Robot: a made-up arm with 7 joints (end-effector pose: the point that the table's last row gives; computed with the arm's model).
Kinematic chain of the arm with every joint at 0, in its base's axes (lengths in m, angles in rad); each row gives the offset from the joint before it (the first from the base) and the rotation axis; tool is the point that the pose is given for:
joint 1: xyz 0 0 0.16 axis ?
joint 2: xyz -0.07 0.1 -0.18 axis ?
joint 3: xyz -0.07 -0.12 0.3 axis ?
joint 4: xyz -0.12 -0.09 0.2 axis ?
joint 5: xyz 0.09 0 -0.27 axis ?
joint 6: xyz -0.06 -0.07 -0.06 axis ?
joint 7: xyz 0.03 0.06 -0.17 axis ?
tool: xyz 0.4 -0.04 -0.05
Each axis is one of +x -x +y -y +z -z.
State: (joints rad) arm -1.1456 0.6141 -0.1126 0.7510 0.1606 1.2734 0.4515
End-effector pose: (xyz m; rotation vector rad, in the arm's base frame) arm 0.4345 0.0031 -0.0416 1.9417 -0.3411 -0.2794
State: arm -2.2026 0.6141 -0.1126 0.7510 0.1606 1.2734 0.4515
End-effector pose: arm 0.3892 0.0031 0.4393 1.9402 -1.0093 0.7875
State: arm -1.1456 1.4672 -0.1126 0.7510 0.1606 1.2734 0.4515
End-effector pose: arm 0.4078 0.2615 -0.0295 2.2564 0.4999 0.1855
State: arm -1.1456 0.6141 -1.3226 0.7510 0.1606 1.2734 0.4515
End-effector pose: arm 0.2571 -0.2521 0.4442 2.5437 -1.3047 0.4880
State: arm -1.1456 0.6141 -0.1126 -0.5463 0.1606 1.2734 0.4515
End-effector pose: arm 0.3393 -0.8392 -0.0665 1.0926 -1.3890 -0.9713
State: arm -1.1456 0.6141 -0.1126 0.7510 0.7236 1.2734 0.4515
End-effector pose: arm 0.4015 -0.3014 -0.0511 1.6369 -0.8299 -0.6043
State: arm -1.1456 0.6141 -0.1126 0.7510 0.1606 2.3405 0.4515
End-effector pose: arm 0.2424 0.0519 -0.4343 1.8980 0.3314 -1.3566
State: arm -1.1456 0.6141 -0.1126 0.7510 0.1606 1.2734 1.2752
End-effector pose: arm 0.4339 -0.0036 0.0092 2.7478 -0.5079 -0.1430
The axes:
joint 1: +y
joint 2: +x
joint 3: +y
joint 4: +x
joint 5: -x
joint 6: -z
joint 7: +x

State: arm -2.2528 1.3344 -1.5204 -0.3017 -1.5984 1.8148 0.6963
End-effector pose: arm -0.0750 -0.0643 0.7086 -1.7700 -0.7441 -2.3857
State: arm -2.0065 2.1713 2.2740 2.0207 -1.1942 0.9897 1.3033
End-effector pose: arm -0.3494 0.1109 0.2072 0.7497 1.4194 -2.1021
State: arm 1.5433 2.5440 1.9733 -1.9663 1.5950 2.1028 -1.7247
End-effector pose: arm -0.5370 -0.1784 -0.0949 -0.9595 0.8407 -1.5023
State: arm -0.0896 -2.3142 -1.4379 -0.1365 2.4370 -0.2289 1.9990
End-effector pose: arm -0.1399 0.8865 -0.0741 -2.2846 -1.3111 1.1050
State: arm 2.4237 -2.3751 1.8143 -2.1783 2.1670 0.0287 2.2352
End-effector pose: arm -0.1227 0.1640 -0.0627 0.5497 0.1516 -0.8577
